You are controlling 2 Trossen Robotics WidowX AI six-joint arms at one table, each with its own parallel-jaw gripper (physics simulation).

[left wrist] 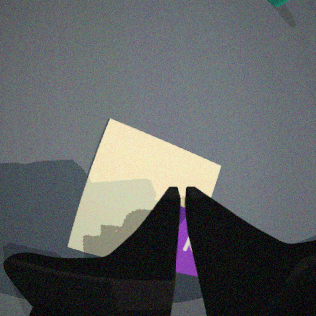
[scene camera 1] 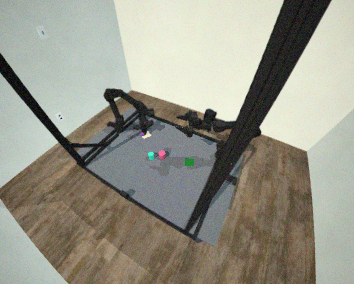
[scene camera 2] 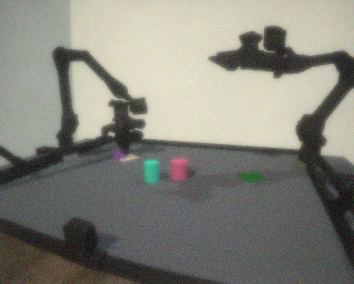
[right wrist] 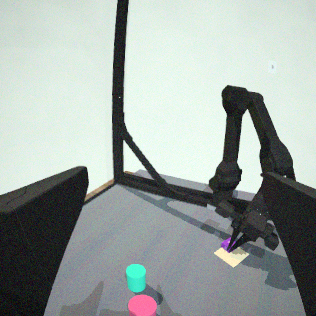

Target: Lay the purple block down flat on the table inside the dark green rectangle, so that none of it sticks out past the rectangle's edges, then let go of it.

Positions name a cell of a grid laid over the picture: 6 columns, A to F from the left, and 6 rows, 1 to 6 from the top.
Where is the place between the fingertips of my left gripper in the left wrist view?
D4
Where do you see a purple block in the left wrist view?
At D6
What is my right gripper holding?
Nothing.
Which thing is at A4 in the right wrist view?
My right gripper.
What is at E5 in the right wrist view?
My left gripper.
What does my left gripper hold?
A purple block.
